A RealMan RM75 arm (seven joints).
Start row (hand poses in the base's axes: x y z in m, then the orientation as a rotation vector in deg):
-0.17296 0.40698 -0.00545 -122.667 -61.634 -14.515
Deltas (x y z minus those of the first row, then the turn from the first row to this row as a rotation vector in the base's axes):
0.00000 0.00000 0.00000 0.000 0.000 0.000
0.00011 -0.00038 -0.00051 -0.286 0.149 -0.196
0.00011 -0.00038 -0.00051 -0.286 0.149 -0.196
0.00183 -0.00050 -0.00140 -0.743 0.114 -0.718
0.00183 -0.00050 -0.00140 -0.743 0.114 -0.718
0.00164 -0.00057 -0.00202 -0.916 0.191 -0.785
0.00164 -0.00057 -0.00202 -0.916 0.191 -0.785
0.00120 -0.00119 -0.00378 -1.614 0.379 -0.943
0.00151 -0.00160 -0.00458 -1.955 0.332 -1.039
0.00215 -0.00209 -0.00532 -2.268 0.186 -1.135
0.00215 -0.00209 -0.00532 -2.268 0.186 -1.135
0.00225 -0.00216 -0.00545 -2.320 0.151 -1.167
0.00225 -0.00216 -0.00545 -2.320 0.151 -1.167
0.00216 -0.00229 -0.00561 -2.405 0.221 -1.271
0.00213 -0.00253 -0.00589 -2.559 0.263 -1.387
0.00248 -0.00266 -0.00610 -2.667 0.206 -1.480
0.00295 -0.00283 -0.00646 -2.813 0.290 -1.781
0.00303 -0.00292 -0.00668 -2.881 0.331 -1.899
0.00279 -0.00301 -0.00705 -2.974 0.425 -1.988
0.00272 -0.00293 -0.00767 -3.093 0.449 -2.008
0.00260 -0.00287 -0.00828 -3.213 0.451 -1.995
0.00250 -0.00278 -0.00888 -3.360 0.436 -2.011
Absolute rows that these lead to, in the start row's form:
-0.17296 0.40698 -0.00545 -122.667 -61.634 -14.515
-0.17285 0.40660 -0.00596 -123.023 -61.441 -14.304
-0.17285 0.40660 -0.00596 -123.023 -61.441 -14.304
-0.17113 0.40648 -0.00685 -123.737 -61.068 -14.363
-0.17113 0.40648 -0.00685 -123.737 -61.068 -14.363
-0.17132 0.40641 -0.00747 -123.923 -61.012 -14.225
-0.17132 0.40641 -0.00747 -123.923 -61.012 -14.225
-0.17176 0.40579 -0.00923 -124.617 -60.971 -13.748
-0.17145 0.40538 -0.01003 -124.980 -61.011 -13.676
-0.17081 0.40489 -0.01077 -125.328 -61.097 -13.727
-0.17081 0.40489 -0.01077 -125.328 -61.097 -13.727
-0.17071 0.40482 -0.01090 -125.396 -61.101 -13.755
-0.17071 0.40482 -0.01090 -125.396 -61.101 -13.755
-0.17080 0.40469 -0.01106 -125.525 -60.979 -13.685
-0.17083 0.40445 -0.01134 -125.726 -60.883 -13.616
-0.17048 0.40432 -0.01155 -125.881 -60.853 -13.669
-0.17001 0.40415 -0.01191 -126.178 -60.533 -13.645
-0.16993 0.40406 -0.01213 -126.303 -60.406 -13.622
-0.17017 0.40397 -0.01250 -126.428 -60.288 -13.513
-0.17024 0.40405 -0.01312 -126.543 -60.292 -13.437
-0.17036 0.40411 -0.01373 -126.642 -60.344 -13.369
-0.17046 0.40420 -0.01433 -126.783 -60.384 -13.319

